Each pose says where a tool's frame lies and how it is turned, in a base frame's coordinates. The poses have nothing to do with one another.
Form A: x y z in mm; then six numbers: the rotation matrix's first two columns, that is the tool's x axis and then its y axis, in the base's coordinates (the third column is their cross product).
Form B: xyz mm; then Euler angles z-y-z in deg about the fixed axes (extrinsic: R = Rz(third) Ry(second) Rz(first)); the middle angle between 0 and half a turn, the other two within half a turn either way. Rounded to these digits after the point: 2 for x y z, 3 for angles.
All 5 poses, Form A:
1: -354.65 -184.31 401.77 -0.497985 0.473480 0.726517 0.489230 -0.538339 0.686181
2: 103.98 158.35 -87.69 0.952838 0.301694 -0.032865 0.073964 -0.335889 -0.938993
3: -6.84 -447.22 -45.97 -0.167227 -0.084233 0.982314 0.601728 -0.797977 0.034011
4: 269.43 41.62 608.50 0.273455 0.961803 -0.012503 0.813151 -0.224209 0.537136
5: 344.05 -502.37 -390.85 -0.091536 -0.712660 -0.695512 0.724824 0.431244 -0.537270
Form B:
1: -354.65 -184.31 401.77 136.635 87.911 44.235
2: 103.98 158.35 -87.69 -87.995 110.021 108.256
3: -6.84 -447.22 -45.97 178.017 79.390 37.384
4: 269.43 41.62 608.50 88.667 147.501 -16.996
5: 344.05 -502.37 -390.85 -37.685 61.505 -39.018
